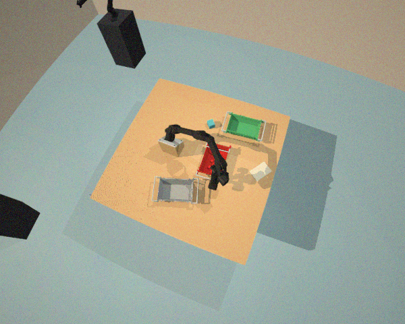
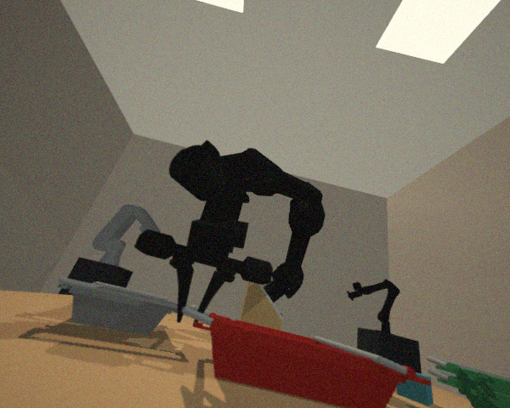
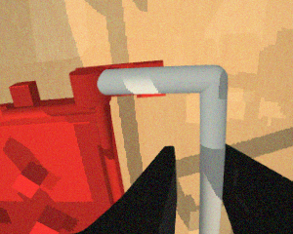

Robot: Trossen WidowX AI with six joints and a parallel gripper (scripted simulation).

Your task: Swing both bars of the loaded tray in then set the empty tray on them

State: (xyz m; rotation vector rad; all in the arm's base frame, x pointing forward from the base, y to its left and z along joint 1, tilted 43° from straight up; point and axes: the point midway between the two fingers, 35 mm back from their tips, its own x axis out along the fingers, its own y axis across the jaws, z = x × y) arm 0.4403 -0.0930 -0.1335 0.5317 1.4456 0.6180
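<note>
Now: gripper tip 250 mm past the grey tray and 170 mm to the left of it. Round my gripper tip: teal block (460 mm to the left, 210 mm behind, 20 mm below); then flat piece (300 mm ahead, 210 mm to the left, 40 mm below).
</note>
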